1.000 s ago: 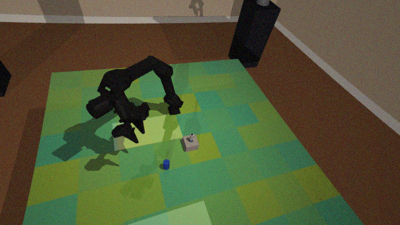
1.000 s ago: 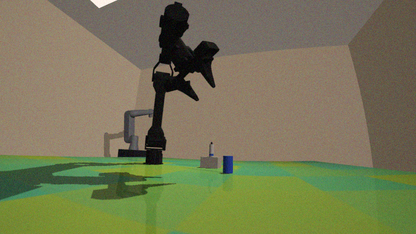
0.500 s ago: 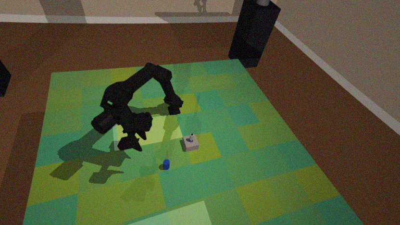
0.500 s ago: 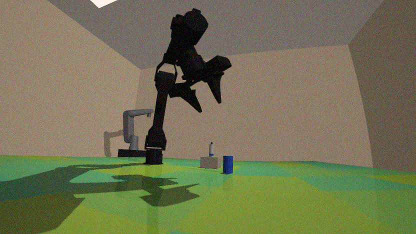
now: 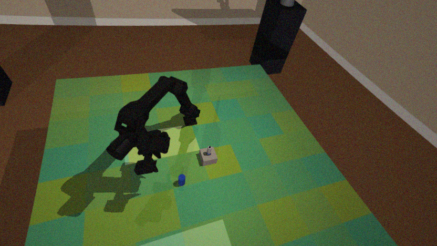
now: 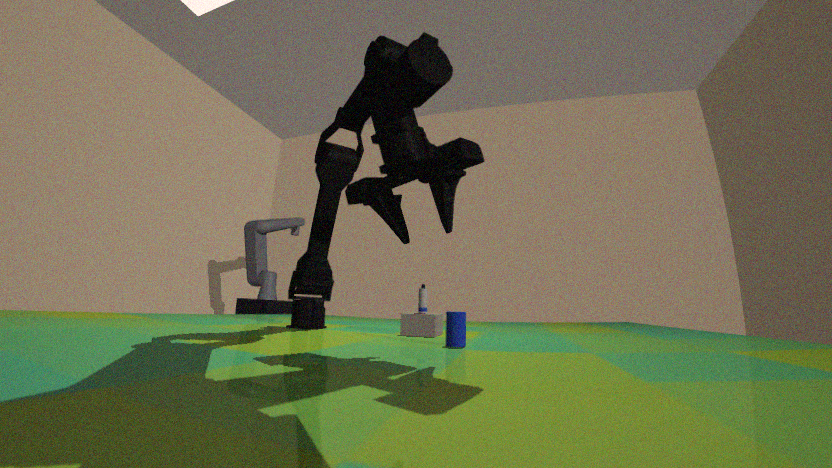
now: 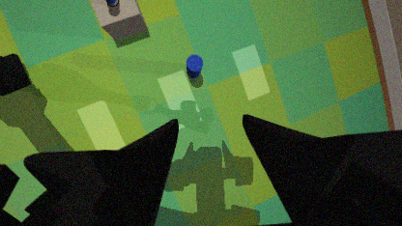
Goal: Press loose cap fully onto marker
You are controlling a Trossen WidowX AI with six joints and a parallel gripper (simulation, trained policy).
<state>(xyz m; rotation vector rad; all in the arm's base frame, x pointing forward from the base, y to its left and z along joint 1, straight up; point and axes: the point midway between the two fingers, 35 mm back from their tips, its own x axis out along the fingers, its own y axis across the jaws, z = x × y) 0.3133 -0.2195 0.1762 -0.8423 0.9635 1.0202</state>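
My gripper tip is 20 mm short of the blue cap, 90 mm to the right of it and 120 mm above it. Also, from my gripper tip: grey holder block (70 mm behind, 230 mm to the left, 120 mm below).
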